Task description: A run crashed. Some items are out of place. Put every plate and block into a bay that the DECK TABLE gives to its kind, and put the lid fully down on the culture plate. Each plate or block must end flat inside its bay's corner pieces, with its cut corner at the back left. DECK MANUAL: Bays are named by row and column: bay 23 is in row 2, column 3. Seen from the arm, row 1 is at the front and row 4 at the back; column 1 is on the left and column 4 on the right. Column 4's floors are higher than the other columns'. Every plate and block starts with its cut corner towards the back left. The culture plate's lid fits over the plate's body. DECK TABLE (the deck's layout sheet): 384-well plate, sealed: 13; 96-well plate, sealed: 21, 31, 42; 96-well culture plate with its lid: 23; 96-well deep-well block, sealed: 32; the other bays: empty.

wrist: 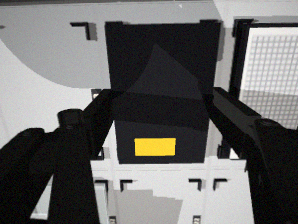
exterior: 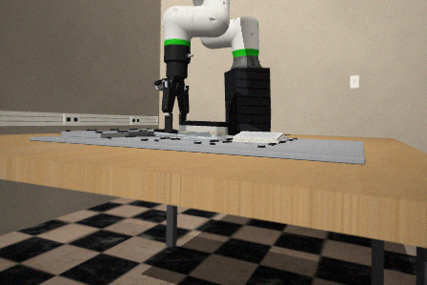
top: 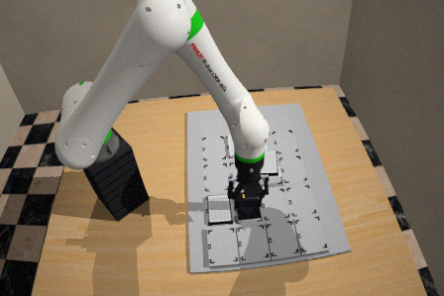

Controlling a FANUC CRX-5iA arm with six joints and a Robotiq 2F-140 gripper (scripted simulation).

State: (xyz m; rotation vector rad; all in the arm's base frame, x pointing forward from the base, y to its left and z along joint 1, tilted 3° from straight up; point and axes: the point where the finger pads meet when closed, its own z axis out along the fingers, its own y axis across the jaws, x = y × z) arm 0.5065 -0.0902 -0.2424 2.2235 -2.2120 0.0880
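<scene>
Now: hand 160 mm to the right of the white plate, 110 mm short of it and 20 mm above it. Also, from my hand: white 384-well plate (330 mm to the left, 30 mm below).
</scene>
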